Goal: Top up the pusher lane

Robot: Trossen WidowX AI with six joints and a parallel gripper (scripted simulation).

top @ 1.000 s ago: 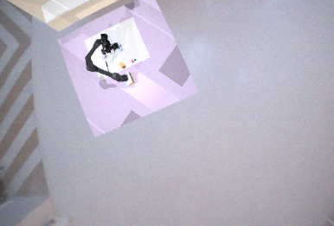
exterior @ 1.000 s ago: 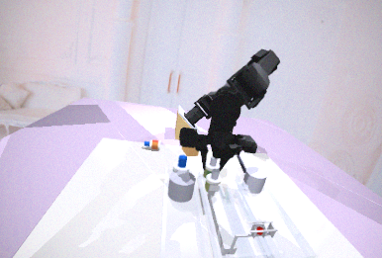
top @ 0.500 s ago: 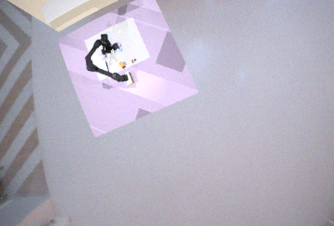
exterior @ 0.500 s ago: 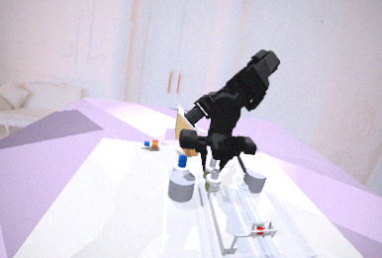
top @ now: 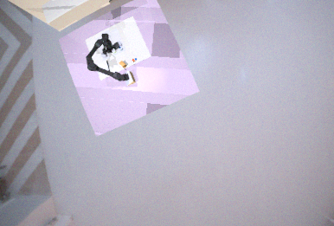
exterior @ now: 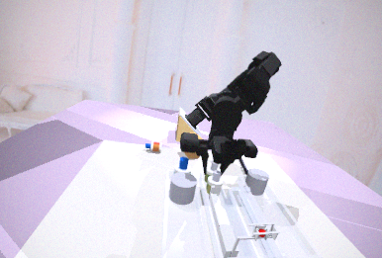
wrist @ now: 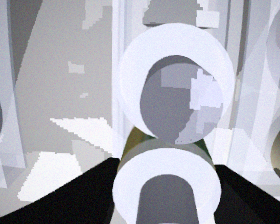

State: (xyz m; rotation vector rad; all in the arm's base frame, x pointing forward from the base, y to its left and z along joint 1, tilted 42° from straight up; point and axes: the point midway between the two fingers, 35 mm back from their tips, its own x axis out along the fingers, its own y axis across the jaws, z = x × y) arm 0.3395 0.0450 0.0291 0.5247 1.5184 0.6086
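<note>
My gripper tip is 14 cm short of the clear lane, 3 cm to the right of it and 2 cm above it. The rest, counted from my gripper tip: dark rod (12 cm behind, 13 cm to the left, 3 cm below); tan box (18 cm behind, 4 cm to the right).
</note>
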